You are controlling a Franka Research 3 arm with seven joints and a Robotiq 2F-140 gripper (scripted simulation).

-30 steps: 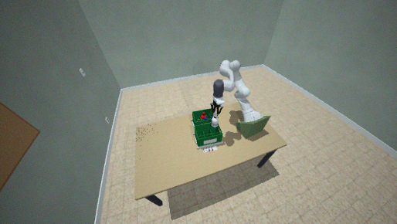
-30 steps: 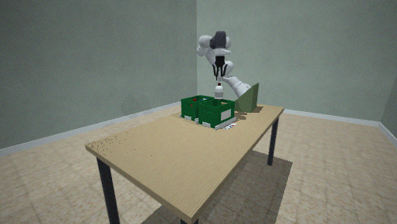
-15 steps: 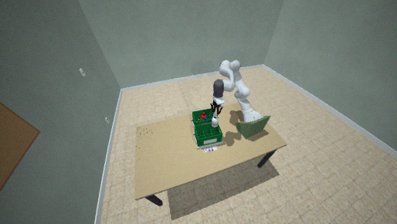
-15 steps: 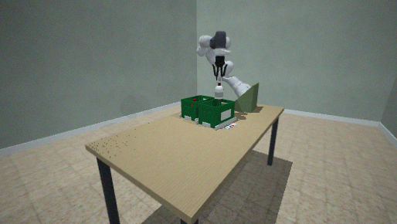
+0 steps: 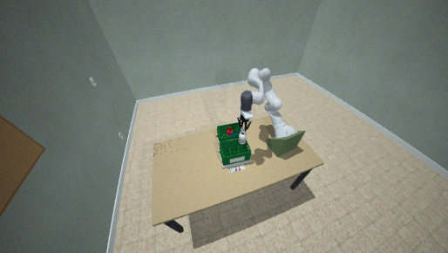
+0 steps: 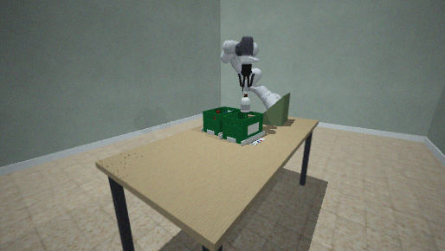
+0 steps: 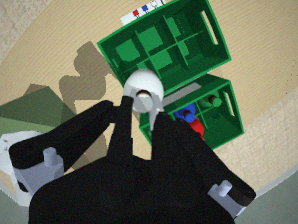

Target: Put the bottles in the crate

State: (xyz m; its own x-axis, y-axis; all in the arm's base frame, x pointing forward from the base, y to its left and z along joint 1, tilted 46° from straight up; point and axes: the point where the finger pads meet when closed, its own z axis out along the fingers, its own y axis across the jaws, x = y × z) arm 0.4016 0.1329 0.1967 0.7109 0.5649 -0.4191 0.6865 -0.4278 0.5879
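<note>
Right now the white-capped bottle is 80 mm below my hand. Also, from my hand: blue-capped bottle (30 mm behind, 140 mm to the right, 250 mm below); then red-labelled bottle (60 mm ahead, 240 mm to the right, 250 mm below); then green-capped bottle (150 mm ahead, 150 mm to the right, 250 mm below).
</note>
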